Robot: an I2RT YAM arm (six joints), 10 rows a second.
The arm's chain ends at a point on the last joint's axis. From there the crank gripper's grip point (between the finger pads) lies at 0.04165 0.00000 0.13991 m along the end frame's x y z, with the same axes.
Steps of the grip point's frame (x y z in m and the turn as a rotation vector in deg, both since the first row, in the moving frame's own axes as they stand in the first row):
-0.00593, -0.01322, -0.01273, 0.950, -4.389, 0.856
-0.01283, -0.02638, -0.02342, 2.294, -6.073, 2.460
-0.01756, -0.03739, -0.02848, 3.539, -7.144, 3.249
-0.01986, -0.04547, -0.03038, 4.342, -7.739, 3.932
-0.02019, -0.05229, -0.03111, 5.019, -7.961, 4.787
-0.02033, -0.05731, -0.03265, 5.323, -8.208, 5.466
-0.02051, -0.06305, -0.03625, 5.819, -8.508, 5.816
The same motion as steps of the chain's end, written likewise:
0.00489, -0.01142, -0.01549, 0.950, -4.389, 0.856
0.00212, -0.02217, -0.02696, 2.294, -6.073, 2.460
-0.00004, -0.03048, -0.03237, 3.539, -7.144, 3.249
-0.00094, -0.03690, -0.03441, 4.342, -7.739, 3.932
-0.00082, -0.04250, -0.03513, 5.019, -7.961, 4.787
-0.00042, -0.04711, -0.03673, 5.323, -8.208, 5.466
0.00007, -0.05178, -0.04035, 5.819, -8.508, 5.816

